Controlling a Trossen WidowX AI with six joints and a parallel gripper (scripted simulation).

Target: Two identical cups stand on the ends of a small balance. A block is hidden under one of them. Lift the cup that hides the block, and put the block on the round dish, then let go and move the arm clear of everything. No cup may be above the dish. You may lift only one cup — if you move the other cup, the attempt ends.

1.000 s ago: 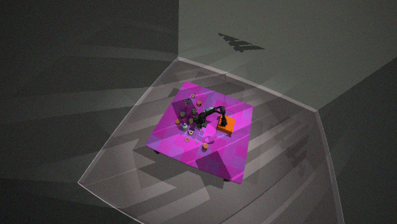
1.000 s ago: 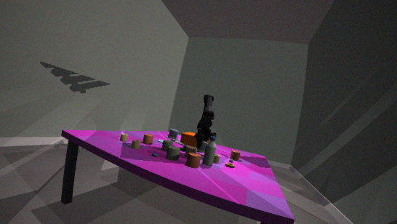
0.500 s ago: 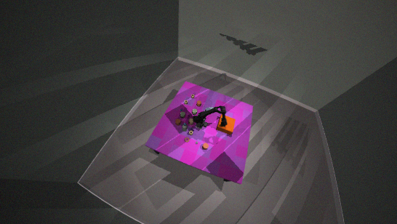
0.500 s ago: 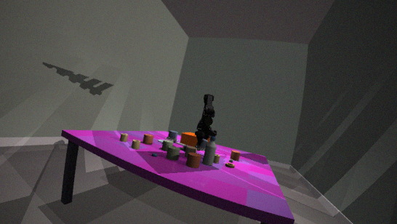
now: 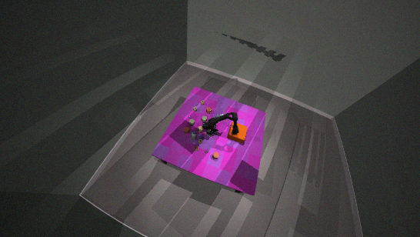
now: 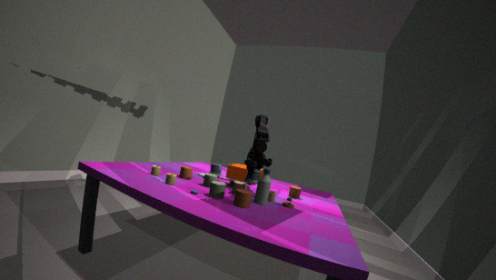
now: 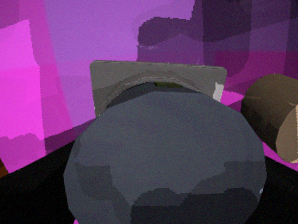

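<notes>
The grey block is 1 cm to the right of my gripper tip and 1 cm below it. Round my gripper tip: blue-grey cup 1 cm ahead, 2 cm to the left, 1 cm above; then grey bottle 19 cm ahead, 8 cm to the left, 2 cm above.
</notes>
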